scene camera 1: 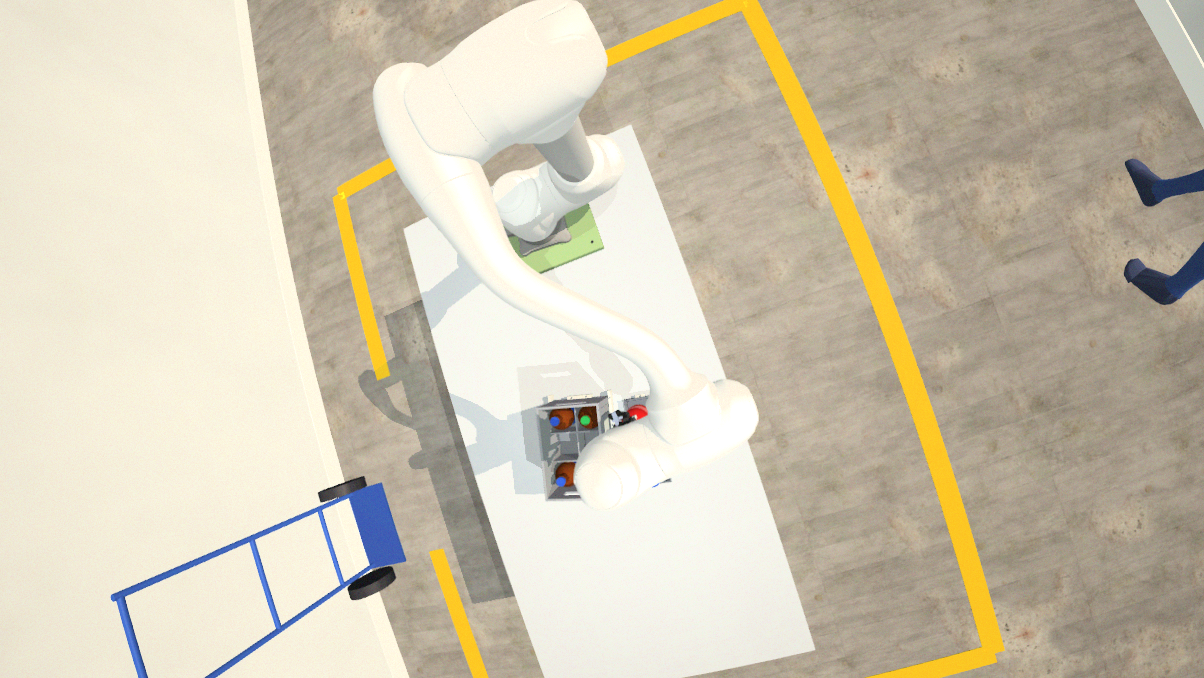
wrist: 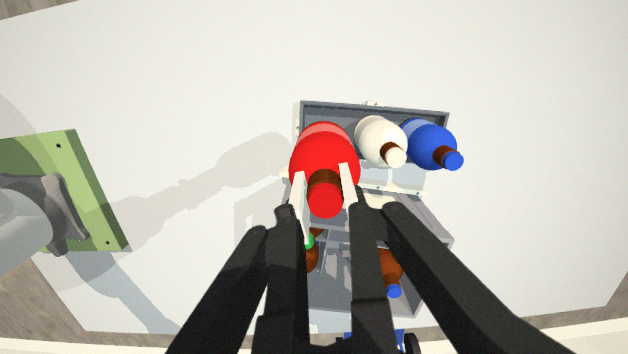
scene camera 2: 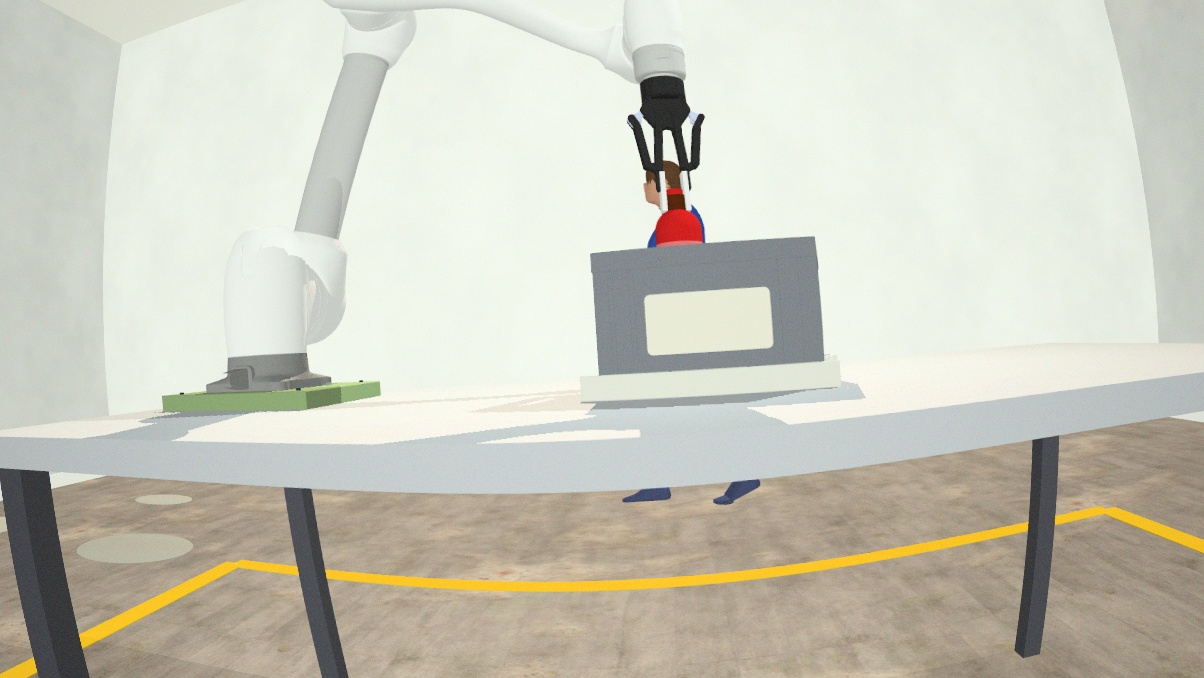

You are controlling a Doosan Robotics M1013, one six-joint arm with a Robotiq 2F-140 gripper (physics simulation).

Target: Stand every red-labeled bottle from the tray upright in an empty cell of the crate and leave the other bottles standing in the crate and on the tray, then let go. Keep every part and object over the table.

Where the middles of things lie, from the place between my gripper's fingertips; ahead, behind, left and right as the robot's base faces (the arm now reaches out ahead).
Labels:
I see the white bottle [wrist: 383, 144] 18 cm below my hand, 10 cm ahead of it and 2 cm to the right of it. Also, from my hand: blue bottle [wrist: 431, 147] (18 cm below, 18 cm ahead, 2 cm to the right).

